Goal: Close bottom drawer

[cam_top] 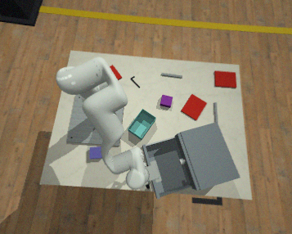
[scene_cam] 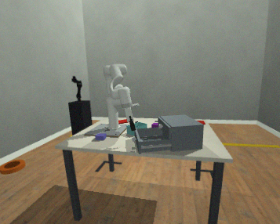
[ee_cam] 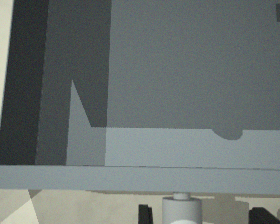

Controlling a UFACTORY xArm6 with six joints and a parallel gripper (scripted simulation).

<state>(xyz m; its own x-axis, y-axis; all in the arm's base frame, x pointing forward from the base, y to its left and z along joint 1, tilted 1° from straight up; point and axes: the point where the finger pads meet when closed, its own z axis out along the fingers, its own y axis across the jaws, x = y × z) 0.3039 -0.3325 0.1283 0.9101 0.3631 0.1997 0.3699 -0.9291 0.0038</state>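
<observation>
Now: the bottom drawer 12 cm ahead of my hand, 5 cm to the left of it and 12 cm below it. Also, from my hand: blue-violet cube 31 cm behind, 8 cm to the left, 13 cm below; then grey cabinet 22 cm ahead, 9 cm to the left, 7 cm below; then teal bin 5 cm behind, 28 cm to the left, 12 cm below.
</observation>
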